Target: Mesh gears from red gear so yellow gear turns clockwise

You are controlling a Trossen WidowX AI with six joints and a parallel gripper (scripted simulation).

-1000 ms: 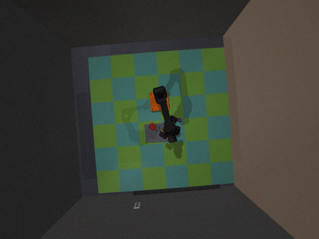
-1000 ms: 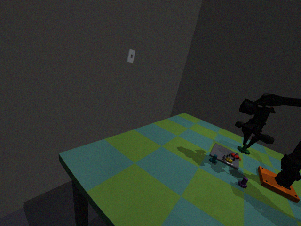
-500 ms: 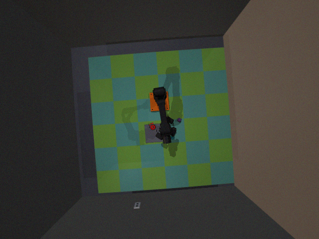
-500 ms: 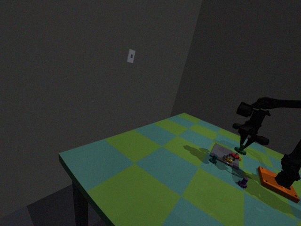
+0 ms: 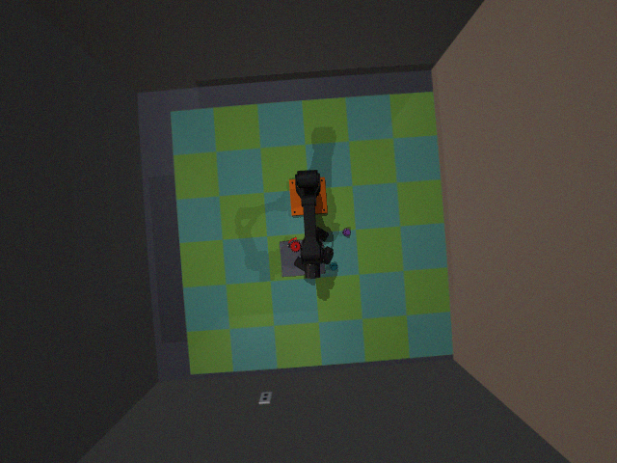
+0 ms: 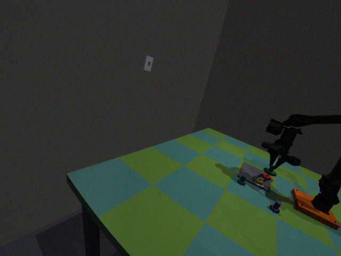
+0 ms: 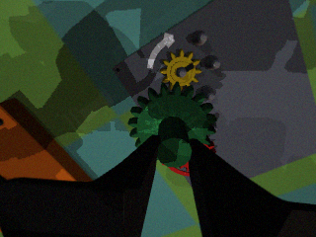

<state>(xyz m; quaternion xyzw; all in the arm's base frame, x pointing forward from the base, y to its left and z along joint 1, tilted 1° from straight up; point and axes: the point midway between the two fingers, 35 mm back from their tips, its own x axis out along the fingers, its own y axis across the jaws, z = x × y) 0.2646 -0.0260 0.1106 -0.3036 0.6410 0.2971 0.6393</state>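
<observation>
The yellow gear lies 3 cm ahead of my gripper tip, 2 cm to the left of it and 8 cm below it. Also, from my gripper tip: red gear 1 cm behind, 7 cm to the right, 8 cm below; green gear 1 cm below; teal gear 11 cm ahead, 10 cm to the left, 8 cm below.
</observation>
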